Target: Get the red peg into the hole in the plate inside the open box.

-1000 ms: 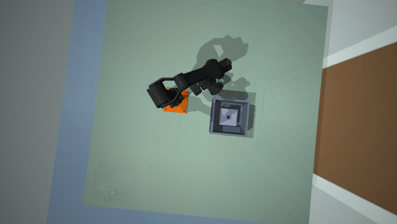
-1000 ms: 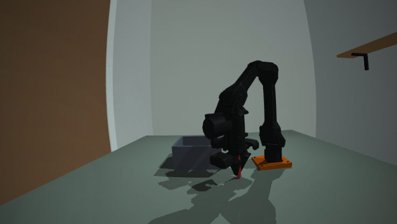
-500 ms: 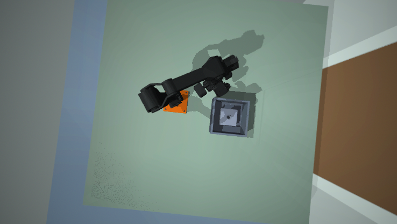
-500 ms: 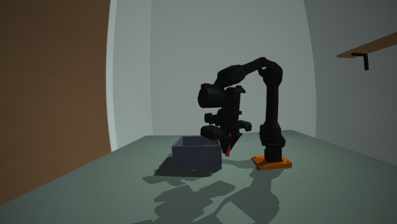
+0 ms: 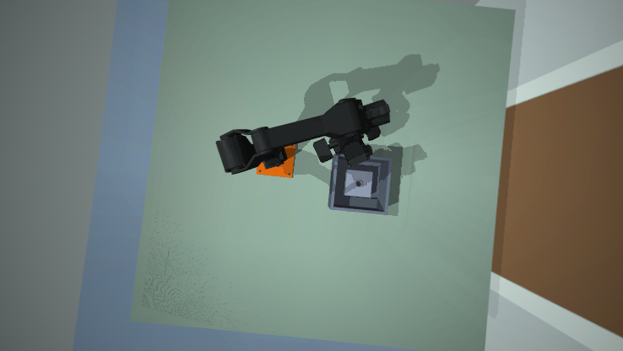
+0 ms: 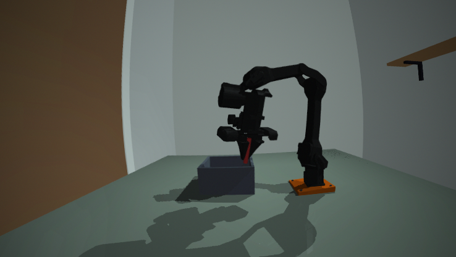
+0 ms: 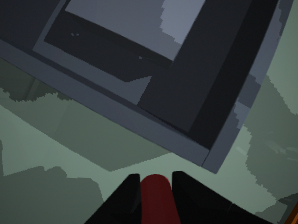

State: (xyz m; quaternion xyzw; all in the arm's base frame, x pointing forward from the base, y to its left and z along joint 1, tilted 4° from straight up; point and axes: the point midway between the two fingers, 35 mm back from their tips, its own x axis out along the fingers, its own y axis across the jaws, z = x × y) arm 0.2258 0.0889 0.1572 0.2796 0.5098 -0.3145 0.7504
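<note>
Now: the grey plate 90 mm to the right of my gripper tip, 80 mm below it and 80 mm ahead of it. From my gripper tip the other things lie so: red peg 30 mm above, 10 mm to the left, 10 mm behind; dark grey box 100 mm below, 90 mm to the right, 80 mm ahead.
</note>
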